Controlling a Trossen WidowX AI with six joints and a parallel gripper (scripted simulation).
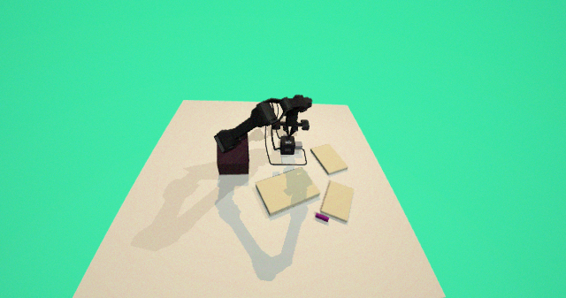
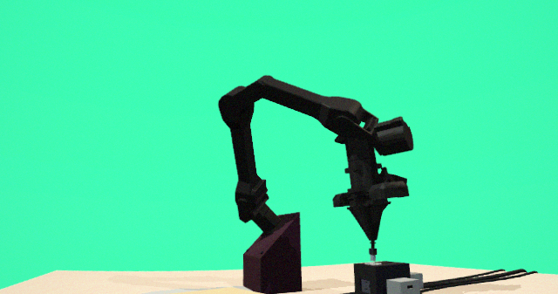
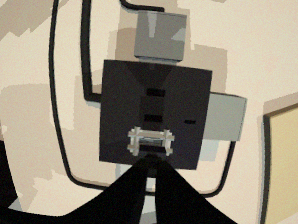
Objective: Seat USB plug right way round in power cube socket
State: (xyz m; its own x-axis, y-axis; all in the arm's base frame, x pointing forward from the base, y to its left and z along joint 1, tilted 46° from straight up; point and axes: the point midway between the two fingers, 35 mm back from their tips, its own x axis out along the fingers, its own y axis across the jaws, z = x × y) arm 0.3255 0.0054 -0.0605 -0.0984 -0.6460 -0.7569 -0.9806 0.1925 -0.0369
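Right now my gripper tip is 2 cm above the usb plug. From my gripper tip the other things lie so: metal-rimmed socket 5 cm below; small purple piece 43 cm to the right, 11 cm below, 6 cm ahead.
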